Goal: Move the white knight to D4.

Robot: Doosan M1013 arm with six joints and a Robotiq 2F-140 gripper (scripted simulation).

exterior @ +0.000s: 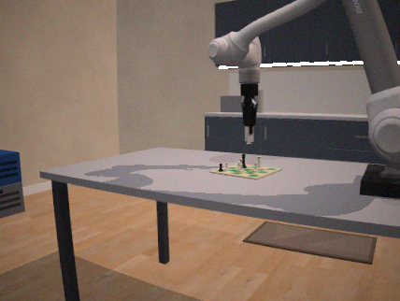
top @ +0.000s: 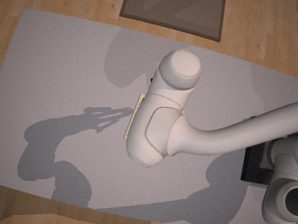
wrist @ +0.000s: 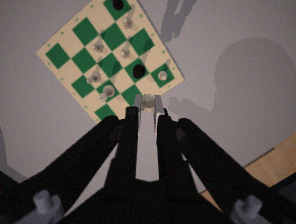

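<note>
The green-and-cream chessboard lies 14 cm below my hand, 8 cm to the left of it and 3 cm behind it. Round my hand: black pawn: 15 cm to the left, 13 cm below, 5 cm ahead; then tall black piece: 11 cm below, 4 cm to the left, 1 cm ahead; then white knight: 3 cm below.
</note>
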